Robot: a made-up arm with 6 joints. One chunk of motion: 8 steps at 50 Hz.
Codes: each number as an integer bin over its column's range. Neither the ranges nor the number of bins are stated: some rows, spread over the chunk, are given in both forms.
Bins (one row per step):
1: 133 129 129 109 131 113
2: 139 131 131 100 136 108
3: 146 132 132 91 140 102
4: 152 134 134 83 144 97
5: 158 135 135 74 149 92
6: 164 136 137 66 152 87
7: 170 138 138 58 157 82
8: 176 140 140 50 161 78
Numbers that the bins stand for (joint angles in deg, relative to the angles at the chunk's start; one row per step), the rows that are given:
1: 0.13 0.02 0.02 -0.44 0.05 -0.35
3: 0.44 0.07 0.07 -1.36 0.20 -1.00
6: 0.86 0.13 0.15 -2.64 0.38 -1.88
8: 1.14 0.20 0.20 -3.45 0.53 -2.41
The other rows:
2: 0.27 0.05 0.05 -0.90 0.13 -0.65
4: 0.58 0.10 0.10 -1.77 0.26 -1.29
5: 0.72 0.12 0.12 -2.23 0.34 -1.59
7: 1.00 0.16 0.16 -3.04 0.46 -2.18

